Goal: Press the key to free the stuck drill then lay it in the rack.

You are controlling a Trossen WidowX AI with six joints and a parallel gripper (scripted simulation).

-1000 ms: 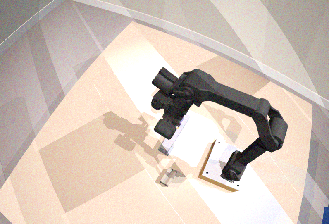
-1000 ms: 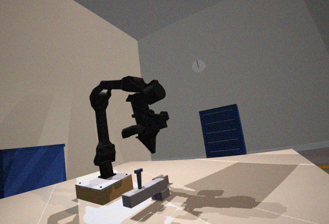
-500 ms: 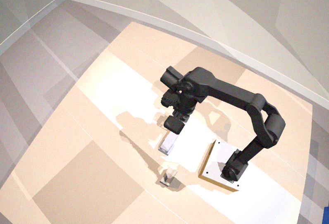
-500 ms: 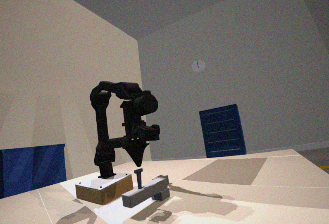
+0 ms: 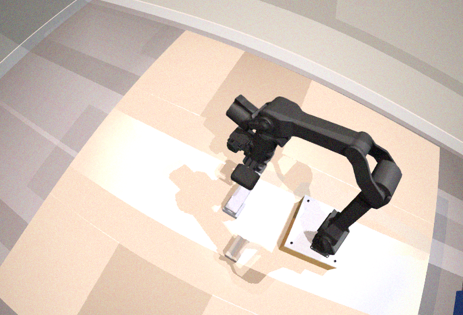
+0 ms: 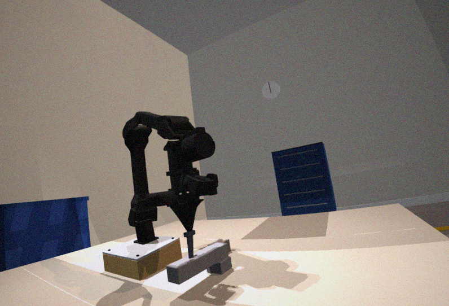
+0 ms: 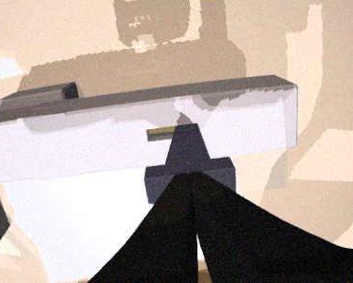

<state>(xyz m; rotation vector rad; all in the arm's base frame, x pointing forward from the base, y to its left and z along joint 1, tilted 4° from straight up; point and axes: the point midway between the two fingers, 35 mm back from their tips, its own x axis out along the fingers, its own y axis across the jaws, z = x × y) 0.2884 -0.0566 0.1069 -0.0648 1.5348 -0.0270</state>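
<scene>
My gripper tip is 30 mm above the dark key. From my gripper tip the other things lie so: grey housing (90 mm below, 30 mm to the left).
</scene>
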